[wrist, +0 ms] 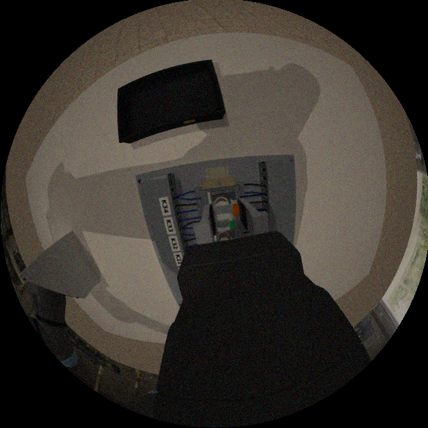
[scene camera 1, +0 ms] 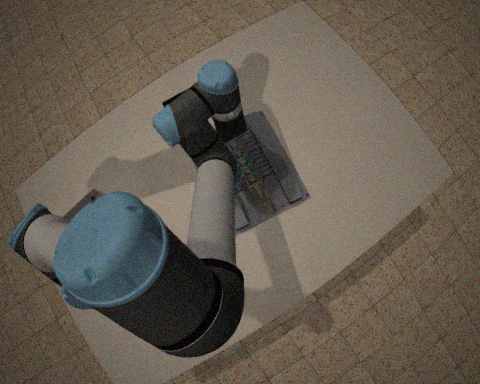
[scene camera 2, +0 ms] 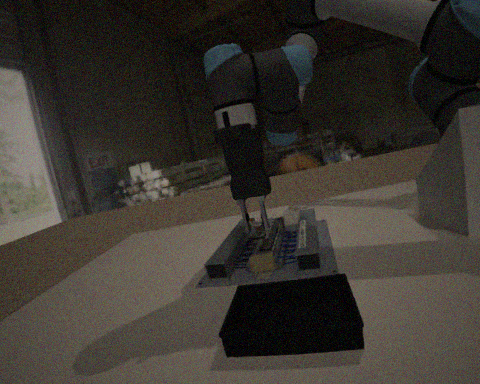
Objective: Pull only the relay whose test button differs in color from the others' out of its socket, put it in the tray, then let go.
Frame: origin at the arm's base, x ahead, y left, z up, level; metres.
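Where they show: gripper, fingertip midpoint: (scene camera 1: 230, 133) (scene camera 2: 257, 229).
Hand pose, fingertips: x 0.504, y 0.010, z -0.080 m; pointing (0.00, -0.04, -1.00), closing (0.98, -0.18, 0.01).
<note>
Things, the pixels of their top centre, and the offset from my fingertips. "spot": a spot on its surface instead.
- black tray, surface spot: (scene camera 2: 292, 315) spot: dx -0.025, dy +0.172, dz -0.080 m
- grey panel, surface spot: (scene camera 1: 300, 197) spot: dx +0.038, dy -0.266, dz -0.040 m
- beige end block, middle of its top: (scene camera 2: 261, 255) dx +0.004, dy +0.025, dz -0.042 m
The relay with the orange test button (wrist: 236, 210) stands between my two fingers. My gripper (scene camera 2: 256, 229) (wrist: 225, 210) is shut on it, just above the relay row and short of the beige end block. Another relay, with a green button (wrist: 232, 225), shows just behind it in the wrist view. More green buttons (scene camera 1: 245, 162) show along the row in scene camera 1. How far the held relay's pins stand above its socket is hidden. The black tray (scene camera 2: 292, 315) (wrist: 170, 102) stands apart from the panel, beyond its end-block side. My fingertips are hidden in scene camera 1.
The grey panel (scene camera 1: 300, 197) (wrist: 282, 200) carries two raised wire ducts, one with labels such as K34 (wrist: 164, 206). Blue and black wires run from the ducts to the sockets. A beige end block (scene camera 2: 262, 262) (wrist: 218, 182) closes the row. A grey pedestal (scene camera 2: 442, 180) stands to one side.
</note>
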